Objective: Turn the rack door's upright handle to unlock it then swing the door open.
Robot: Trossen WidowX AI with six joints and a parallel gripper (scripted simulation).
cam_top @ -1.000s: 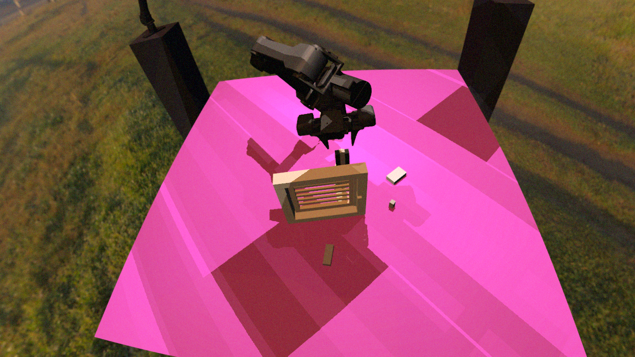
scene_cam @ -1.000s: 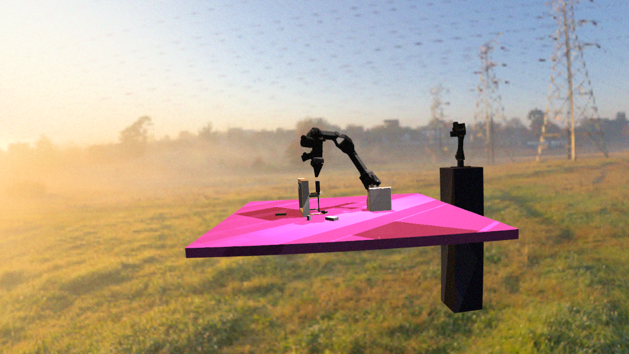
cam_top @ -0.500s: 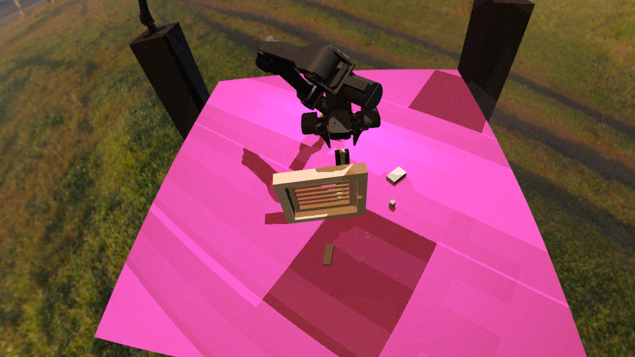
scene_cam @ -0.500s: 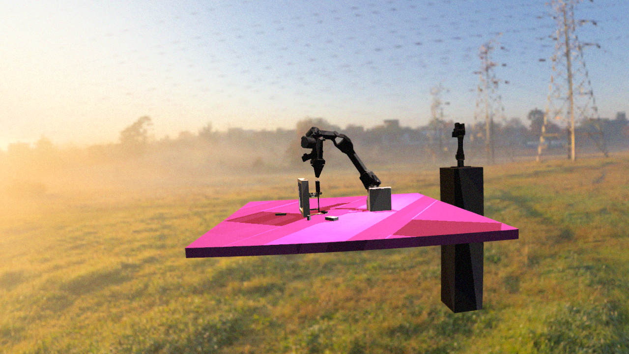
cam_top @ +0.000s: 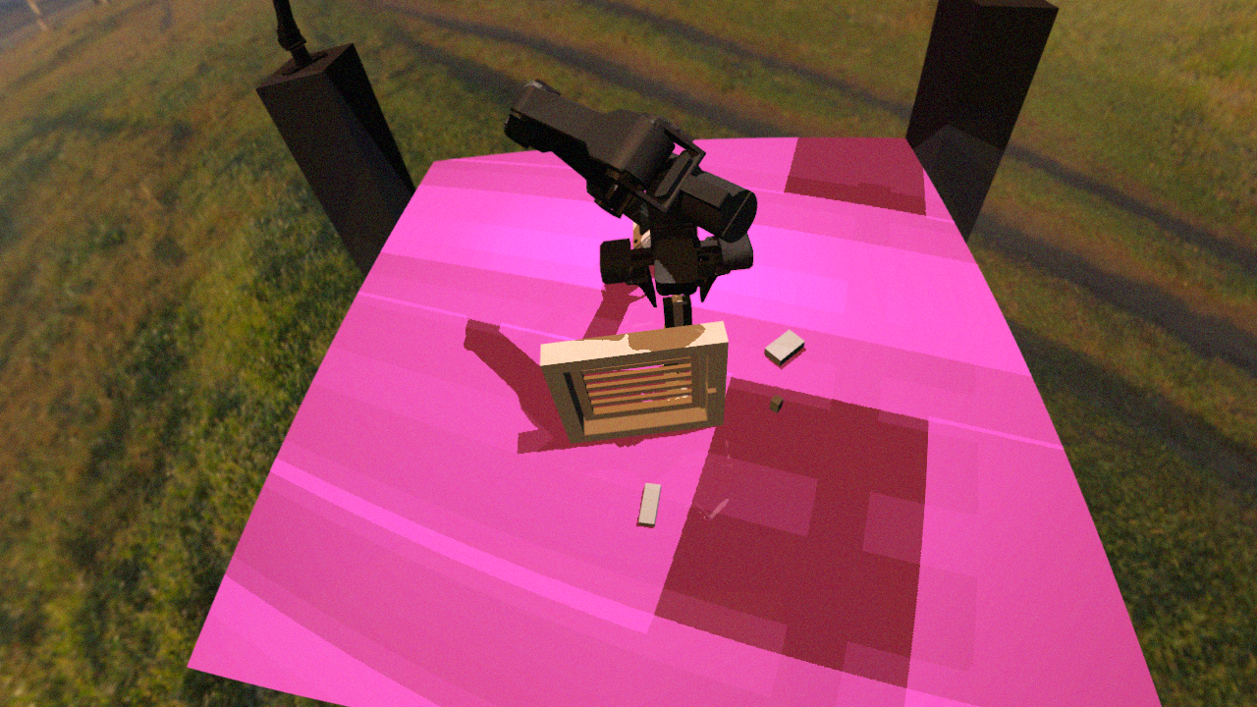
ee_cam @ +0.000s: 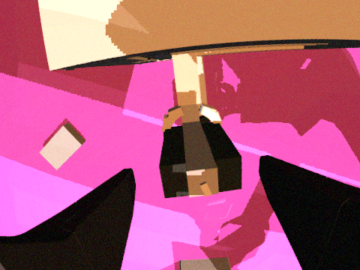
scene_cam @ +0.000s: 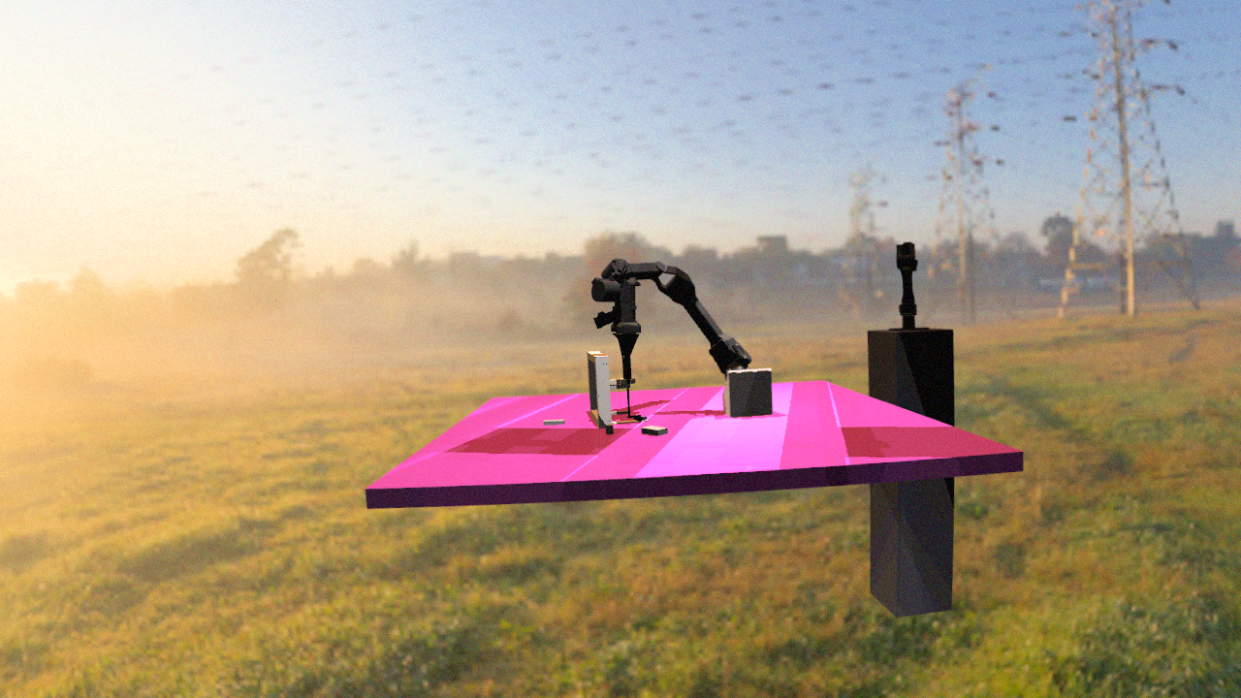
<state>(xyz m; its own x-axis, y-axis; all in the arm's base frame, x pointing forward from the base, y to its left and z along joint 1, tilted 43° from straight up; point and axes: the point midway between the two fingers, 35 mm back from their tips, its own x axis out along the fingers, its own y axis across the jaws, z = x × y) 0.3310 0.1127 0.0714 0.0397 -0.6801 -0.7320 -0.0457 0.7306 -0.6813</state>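
Right now my gripper tip is 10 mm past the dark upright handle and 60 mm above it.
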